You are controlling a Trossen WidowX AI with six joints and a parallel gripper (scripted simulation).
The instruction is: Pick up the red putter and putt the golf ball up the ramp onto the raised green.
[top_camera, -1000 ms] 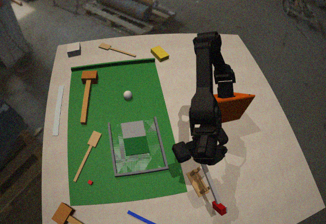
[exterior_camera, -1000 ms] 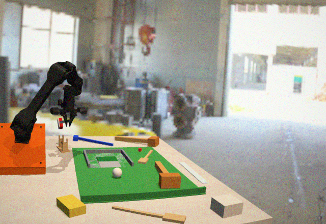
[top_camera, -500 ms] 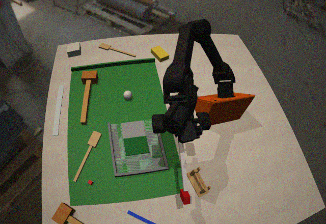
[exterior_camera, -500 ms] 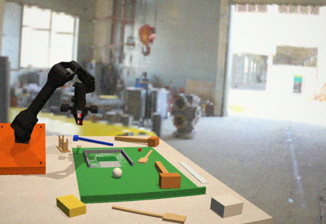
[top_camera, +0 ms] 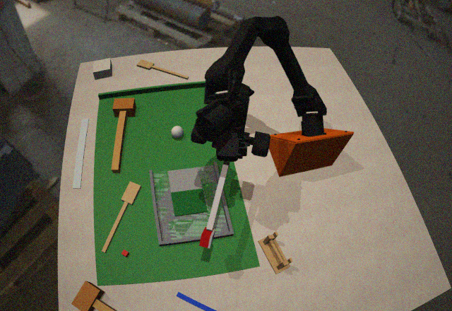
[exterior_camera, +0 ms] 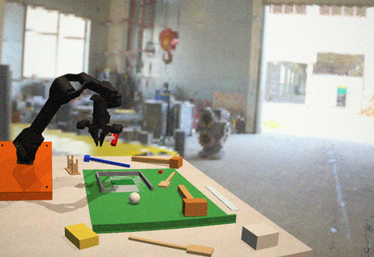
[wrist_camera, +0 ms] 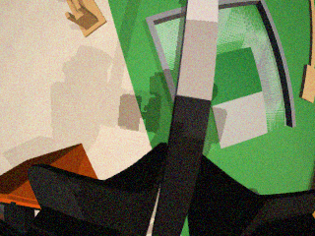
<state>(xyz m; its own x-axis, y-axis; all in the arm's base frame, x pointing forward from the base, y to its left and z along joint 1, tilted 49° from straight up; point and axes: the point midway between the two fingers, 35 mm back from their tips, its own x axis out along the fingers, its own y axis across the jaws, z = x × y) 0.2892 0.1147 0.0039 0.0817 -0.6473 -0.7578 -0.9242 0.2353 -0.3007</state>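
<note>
The red putter lies 4 cm ahead of my gripper tip, 10 cm to the left of it and 1 cm above it. The rest, counted from my gripper tip: green mat (19 cm ahead, 9 cm to the right, 18 cm below); wooden stand (12 cm behind, 24 cm to the left, 14 cm below); white golf ball (12 cm ahead, 22 cm to the right, 15 cm below).
</note>
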